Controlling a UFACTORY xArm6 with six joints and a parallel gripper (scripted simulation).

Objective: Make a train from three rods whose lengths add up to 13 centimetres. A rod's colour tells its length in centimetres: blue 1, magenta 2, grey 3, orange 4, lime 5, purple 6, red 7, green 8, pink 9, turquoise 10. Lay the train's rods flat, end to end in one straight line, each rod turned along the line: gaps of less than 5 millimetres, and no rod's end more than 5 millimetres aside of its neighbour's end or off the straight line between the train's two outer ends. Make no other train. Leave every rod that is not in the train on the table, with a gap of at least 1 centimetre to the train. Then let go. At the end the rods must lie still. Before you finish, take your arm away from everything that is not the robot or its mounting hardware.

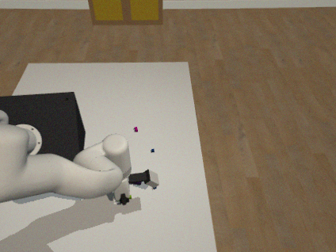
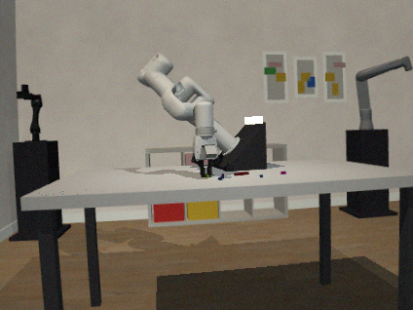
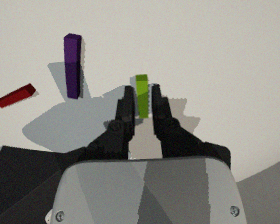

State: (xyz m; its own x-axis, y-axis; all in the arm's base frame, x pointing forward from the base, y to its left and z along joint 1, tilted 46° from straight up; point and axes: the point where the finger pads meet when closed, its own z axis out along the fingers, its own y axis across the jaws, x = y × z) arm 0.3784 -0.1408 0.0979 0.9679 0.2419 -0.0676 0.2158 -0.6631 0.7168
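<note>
The lime rod lies 20 mm below my hand. Also, from my hand: magenta rod: 10 mm ahead, 320 mm to the left, 20 mm below; then red rod: 20 mm behind, 150 mm to the left, 20 mm below; then purple rod: 20 mm ahead, 70 mm to the left, 20 mm below.
</note>
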